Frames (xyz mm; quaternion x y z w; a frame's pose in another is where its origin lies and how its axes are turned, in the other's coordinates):
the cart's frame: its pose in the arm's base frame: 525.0 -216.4 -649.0 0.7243 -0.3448 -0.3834 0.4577
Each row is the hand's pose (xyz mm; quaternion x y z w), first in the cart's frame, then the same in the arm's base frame.
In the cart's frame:
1: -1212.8 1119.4 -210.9 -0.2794 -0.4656 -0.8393 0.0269
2: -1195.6 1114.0 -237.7 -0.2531 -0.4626 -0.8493 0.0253
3: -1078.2 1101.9 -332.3 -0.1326 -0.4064 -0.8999 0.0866
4: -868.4 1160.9 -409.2 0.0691 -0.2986 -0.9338 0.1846
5: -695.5 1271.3 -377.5 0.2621 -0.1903 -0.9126 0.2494
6: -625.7 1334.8 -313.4 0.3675 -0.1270 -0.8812 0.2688
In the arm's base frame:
1: -25.4 514.9 740.5 -0.0025 -0.4927 0.8280 0.2676
2: 6.8 512.8 739.1 -0.0180 -0.4917 0.8208 0.2902
3: 146.0 454.8 726.8 -0.1565 -0.4868 0.7851 0.3495
4: 302.4 286.8 753.3 -0.3728 -0.4495 0.6906 0.4265
5: 339.4 89.2 805.2 -0.5423 -0.3874 0.5608 0.4912
6: 306.8 -17.5 828.9 -0.6181 -0.3466 0.4717 0.5248

